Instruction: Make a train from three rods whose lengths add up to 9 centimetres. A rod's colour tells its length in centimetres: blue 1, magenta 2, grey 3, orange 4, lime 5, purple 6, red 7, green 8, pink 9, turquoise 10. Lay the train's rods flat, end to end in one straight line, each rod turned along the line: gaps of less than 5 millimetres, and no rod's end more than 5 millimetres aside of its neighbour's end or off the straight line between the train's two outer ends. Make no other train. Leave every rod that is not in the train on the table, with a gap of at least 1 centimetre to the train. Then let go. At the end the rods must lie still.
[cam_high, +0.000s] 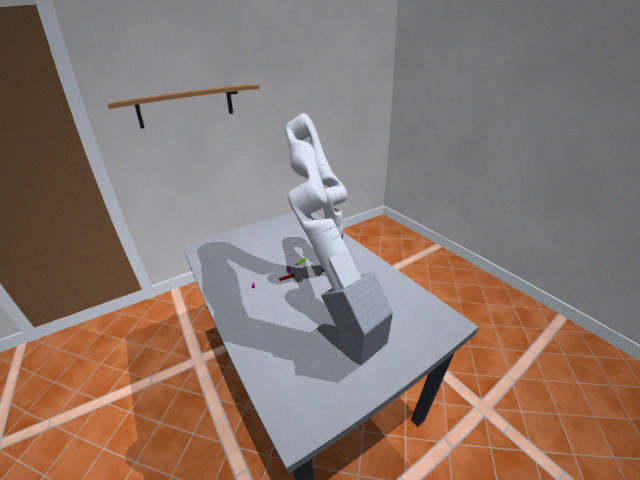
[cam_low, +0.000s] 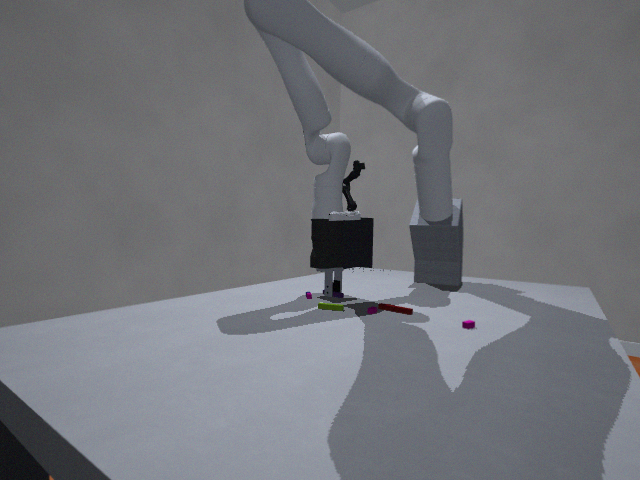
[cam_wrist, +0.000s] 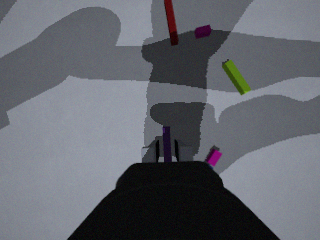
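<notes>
The purple rod lies 1 cm below my hand. From my hand the other things lie so: blue rod (5 cm ahead, 3 cm to the right, 1 cm below); lime rod (10 cm ahead, 9 cm to the left, 1 cm below); red rod (19 cm to the left, 2 cm ahead, 1 cm below).
</notes>
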